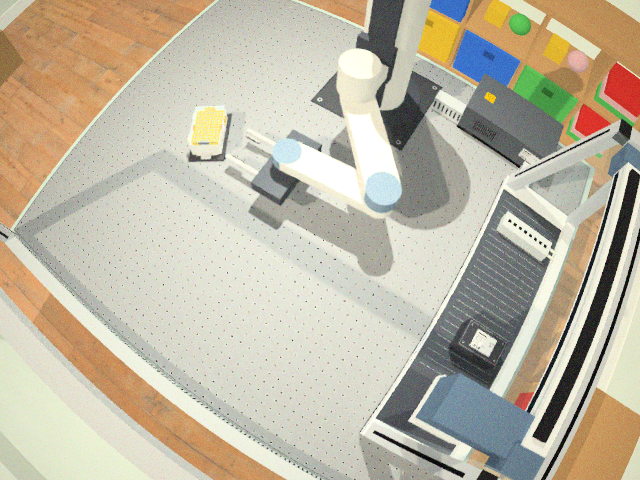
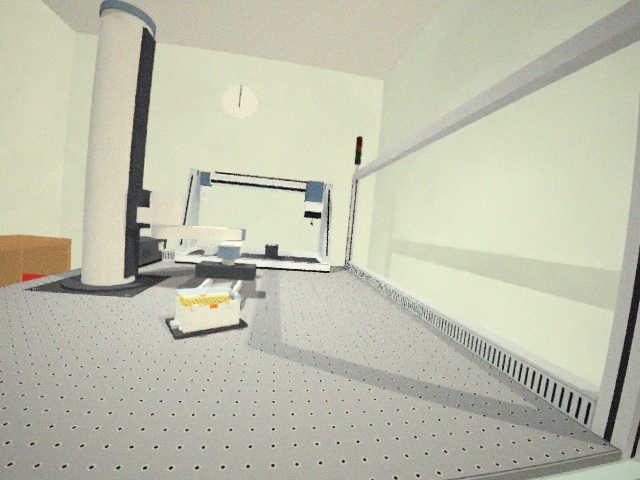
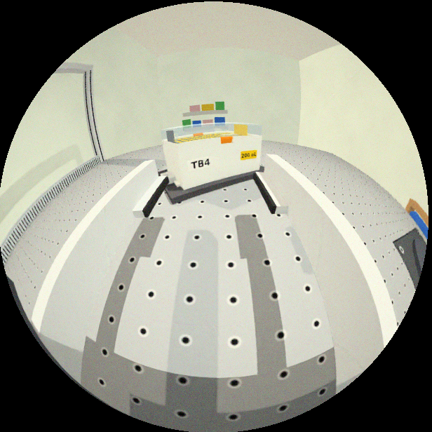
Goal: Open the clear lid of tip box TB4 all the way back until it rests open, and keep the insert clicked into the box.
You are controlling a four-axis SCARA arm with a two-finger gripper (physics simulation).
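Where they show: gripper, fingertip midpoint: [image 1: 237, 144] [image 2: 216, 292]; arm's base, link origin: [image 1: 379, 94] [image 2: 109, 286].
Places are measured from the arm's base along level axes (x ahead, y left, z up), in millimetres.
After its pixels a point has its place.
Tip box TB4 [image 1: 206, 150] {x 455, y -286, z 43 mm} [image 2: 209, 318] {x 420, y -359, z 44 mm} [image 3: 220, 165] is white and stands upright on a dark base plate [image 2: 180, 335] {x 374, y -398, z 20 mm} [image 3: 210, 190]. Its clear lid [image 2: 194, 292] {x 377, y -328, z 90 mm} [image 3: 212, 128] lies low over the top and looks closed. The yellow insert [image 1: 209, 125] {x 398, y -318, z 70 mm} [image 2: 207, 300] {x 404, y -316, z 70 mm} [image 3: 197, 139] shows level in the box. An orange tab [image 2: 213, 305] {x 426, y -356, z 72 mm} [image 3: 226, 140] is on a long side. My gripper [image 1: 237, 143] {x 401, y -214, z 60 mm} [image 3: 209, 165] is shut on nothing; its two long fingers stand at their narrowest, with a wide gap. The fingertips are low, short of the box's labelled side, and apart from it.
The arm's column [image 1: 403, 56] {x 47, y 58, z 278 mm} [image 2: 111, 155] {x 29, y -69, z 423 mm} stands behind on a dark plate. A dark grey controller box [image 1: 509, 121] {x -78, y 382, z 128 mm} is beside it. A gantry machine [image 2: 261, 267] {x 485, y 450, z 20 mm} with a ribbed dark bed [image 1: 480, 289] {x 395, y 517, z 62 mm} stands at the far end. A clear wall runs along one table edge.
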